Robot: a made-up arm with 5 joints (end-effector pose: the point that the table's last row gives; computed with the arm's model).
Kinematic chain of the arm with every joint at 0, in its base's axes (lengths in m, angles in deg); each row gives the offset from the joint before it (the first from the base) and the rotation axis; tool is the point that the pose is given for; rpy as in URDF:
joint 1: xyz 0 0 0.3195 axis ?
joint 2: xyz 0 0 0 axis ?
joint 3: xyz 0.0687 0 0.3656 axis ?
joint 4: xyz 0.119 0 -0.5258 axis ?
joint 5: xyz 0.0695 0 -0.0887 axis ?
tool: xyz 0 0 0 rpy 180 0 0
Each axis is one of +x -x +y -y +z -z.
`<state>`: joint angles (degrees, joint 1 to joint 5).
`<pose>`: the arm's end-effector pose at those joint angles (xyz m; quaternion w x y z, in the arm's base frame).
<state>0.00 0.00 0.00 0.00 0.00</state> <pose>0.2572 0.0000 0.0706 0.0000 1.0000 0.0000 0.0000</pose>
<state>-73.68 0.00 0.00 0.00 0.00</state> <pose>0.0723 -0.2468 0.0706 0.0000 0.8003 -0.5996 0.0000</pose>
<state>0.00 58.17 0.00 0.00 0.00</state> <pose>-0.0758 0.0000 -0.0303 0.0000 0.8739 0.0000 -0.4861</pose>
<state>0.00 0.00 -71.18 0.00 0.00</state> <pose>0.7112 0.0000 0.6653 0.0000 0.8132 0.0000 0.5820</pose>
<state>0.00 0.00 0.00 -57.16 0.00</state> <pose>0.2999 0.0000 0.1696 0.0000 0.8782 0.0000 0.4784</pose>
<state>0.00 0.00 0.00 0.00 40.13</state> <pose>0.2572 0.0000 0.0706 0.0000 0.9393 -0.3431 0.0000</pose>
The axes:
joint 1: +z
joint 2: +y
joint 3: +y
joint 4: +y
joint 5: -z

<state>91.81 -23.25 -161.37 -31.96 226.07</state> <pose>0.0111 -0.3507 1.2268 0.3412 0.1220 -0.2892 0.8861</pose>
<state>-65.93 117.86 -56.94 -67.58 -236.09</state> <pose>-0.0127 0.0285 -0.3517 0.0282 0.0856 0.9946 -0.0508</pose>
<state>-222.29 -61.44 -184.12 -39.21 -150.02</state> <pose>0.6541 -0.5950 0.5740 0.0654 0.6397 -0.4671 0.6068</pose>
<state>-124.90 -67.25 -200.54 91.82 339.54</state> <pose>0.5170 0.7412 0.5190 0.9541 0.0215 -0.0278 0.2975</pose>
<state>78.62 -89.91 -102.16 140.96 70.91</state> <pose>-0.0945 -0.4697 0.8765 0.4162 -0.9001 -0.0607 -0.1134</pose>
